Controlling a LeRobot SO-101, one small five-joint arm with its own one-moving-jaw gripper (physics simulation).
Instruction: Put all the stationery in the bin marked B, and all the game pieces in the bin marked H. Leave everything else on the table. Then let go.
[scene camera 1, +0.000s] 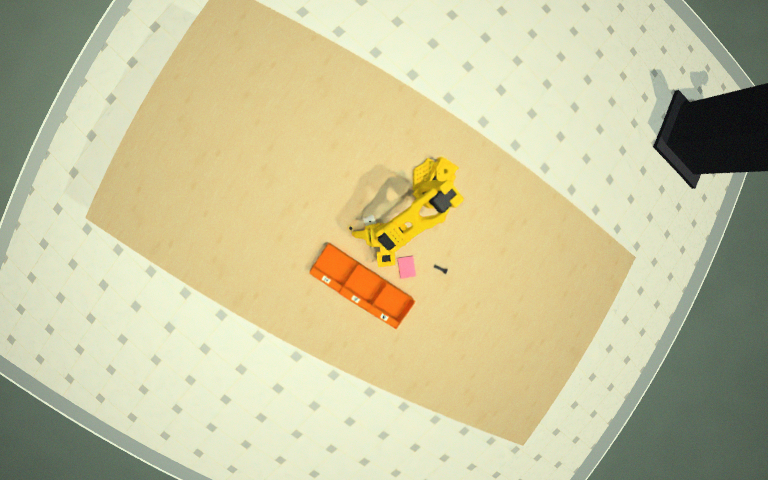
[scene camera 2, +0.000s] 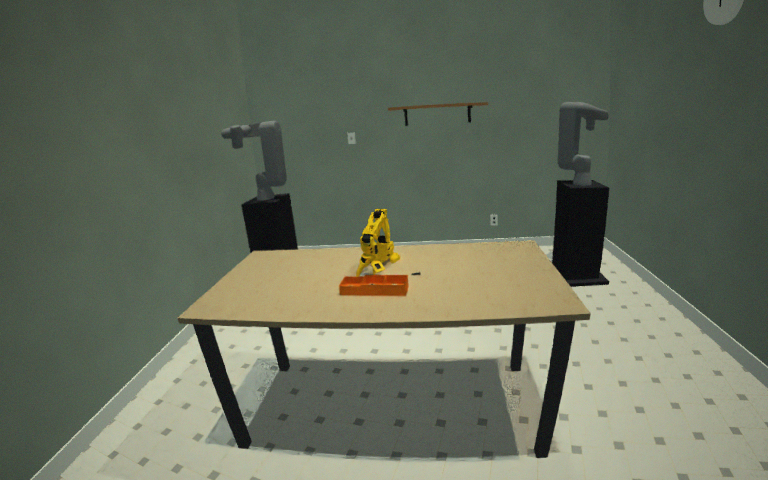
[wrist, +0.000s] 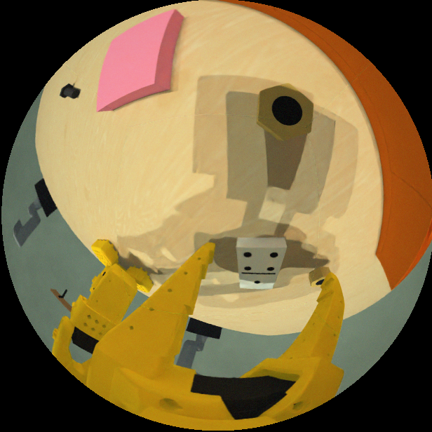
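Where they show: hand, tool point: (scene camera 2: 373, 273); arm's base, link origin: (scene camera 1: 428, 187) (scene camera 2: 387, 261).
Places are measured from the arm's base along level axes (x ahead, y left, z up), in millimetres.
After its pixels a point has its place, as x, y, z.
A pink sticky-note pad (scene camera 1: 406, 267) @[199, 52, 10] (wrist: 137, 60) lies on the table beside the orange three-part bin (scene camera 1: 340, 289) @[321, -67, 39] (scene camera 2: 373, 290) @[333, -18, 22] (wrist: 405, 165). Three small white labels sit along the bin's front; their letters are too small to read. A white domino with black dots (scene camera 1: 369, 219) @[143, -88, 7] (wrist: 260, 263) lies on the table. My gripper (scene camera 1: 363, 228) (scene camera 2: 365, 272) @[145, -44, 5] (wrist: 270, 260) is part open and holds nothing; in the wrist view the domino shows in the gap between the jaws, apart from both. The right jaw's tip overlaps a small brass nut (scene camera 1: 350, 228) @[185, -117, 9] (wrist: 317, 276) there; contact is unclear.
A hexagonal brass piece with a black centre (wrist: 270, 121) shows above the domino in the wrist view. A black bolt (scene camera 1: 440, 268) @[158, 131, 8] (scene camera 2: 416, 273) @[161, 135, 8] (wrist: 70, 91) lies beyond the pink pad. All stand on the wooden table (scene camera 1: 226, 141) @[156, -494, 0] (scene camera 2: 481, 294) @[350, 376, 0].
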